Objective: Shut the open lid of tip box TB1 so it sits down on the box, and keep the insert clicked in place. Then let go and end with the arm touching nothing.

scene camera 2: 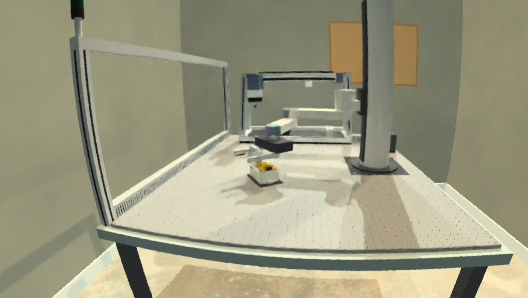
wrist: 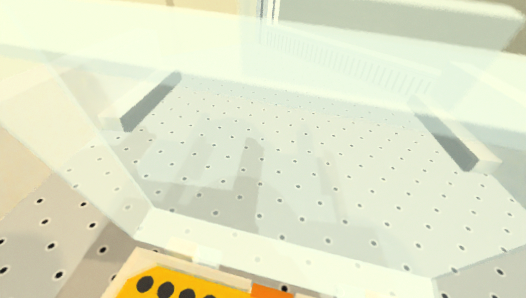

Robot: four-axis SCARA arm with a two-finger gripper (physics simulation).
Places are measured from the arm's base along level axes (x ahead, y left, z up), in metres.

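Where they show: gripper, between the fingertips: (scene camera 2: 240,156) (wrist: 296,68); arm's base, origin of its link: (scene camera 2: 373,167).
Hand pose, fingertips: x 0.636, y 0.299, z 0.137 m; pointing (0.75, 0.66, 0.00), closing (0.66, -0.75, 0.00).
Note:
Things, the pixels of their top centre, and the offset from my fingertips. "spot": a spot on its surface instead. Level surfaces: height alone.
- Tip box TB1, centre of its top: (scene camera 2: 263,165) 0.084 m back, 0.066 m right, 0.058 m down
- clear lid, a spot on its surface: (wrist: 280,240) spot: 0.037 m back, 0.034 m right, 0.053 m down
- perforated table, height of its surface: 0.124 m down
- orange tab, a spot on its surface: (wrist: 271,291) spot: 0.050 m back, 0.043 m right, 0.064 m down
Tip box TB1 (scene camera 2: 265,176) (wrist: 118,274) is a small white box on the table. Its yellow insert (scene camera 2: 262,166) (wrist: 172,281) with dark round holes sits inside; whether it is fully clicked in cannot be told. The clear lid (wrist: 280,240) is open and stands up from the box's far edge in the wrist view. My gripper (scene camera 2: 253,154) (wrist: 299,122) is above and behind the box. Its two fingers stand well apart and show through the clear lid, one at each side, with no thing visible gripped between them. Contact between fingers and lid cannot be made out.
The arm's column (scene camera 2: 378,100) stands on the right of the perforated table (scene camera 2: 300,220). A gantry frame (scene camera 2: 246,112) stands at the back. A tall metal frame (scene camera 2: 92,135) runs along the left edge. An orange tab (wrist: 271,291) shows beside the insert.

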